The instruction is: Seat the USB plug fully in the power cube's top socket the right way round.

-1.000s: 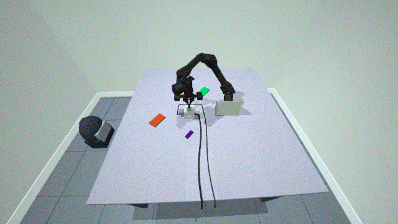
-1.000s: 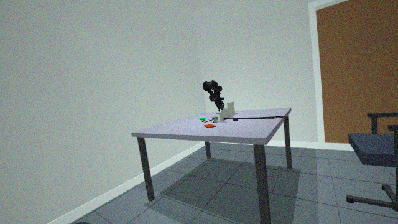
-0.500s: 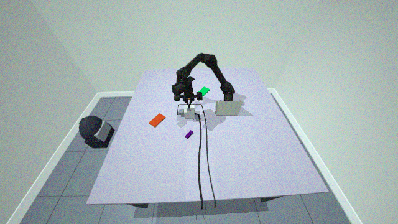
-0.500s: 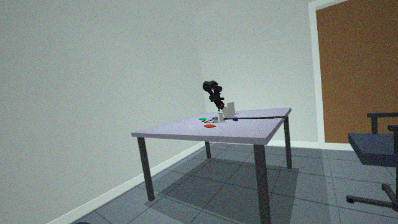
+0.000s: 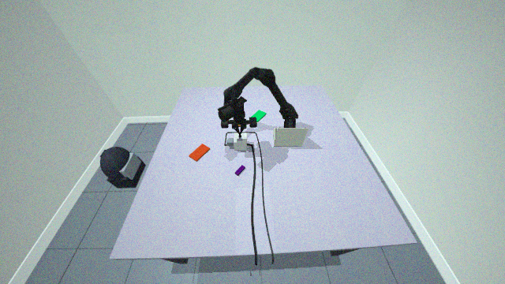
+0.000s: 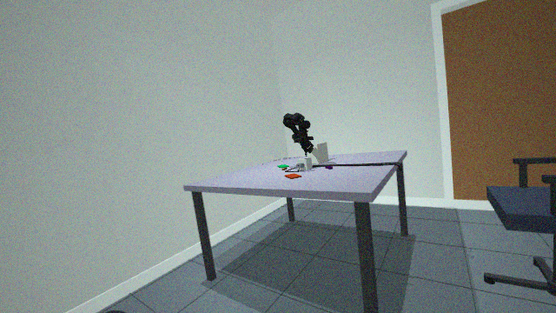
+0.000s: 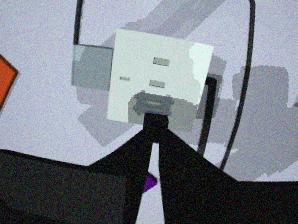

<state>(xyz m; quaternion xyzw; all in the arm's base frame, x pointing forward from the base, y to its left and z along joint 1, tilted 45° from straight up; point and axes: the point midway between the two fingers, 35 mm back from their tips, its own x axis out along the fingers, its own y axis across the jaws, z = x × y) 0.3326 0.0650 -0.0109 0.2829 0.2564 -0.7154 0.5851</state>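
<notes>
Now: gripper tip 2 cm above the dark USB plug. The rest, counted from my gripper tip: purple block (17 cm to the left, 12 cm below, 2 cm ahead); then socket plate (6 cm below); then brown piece (20 cm to the right, 12 cm below, 3 cm behind).
</notes>
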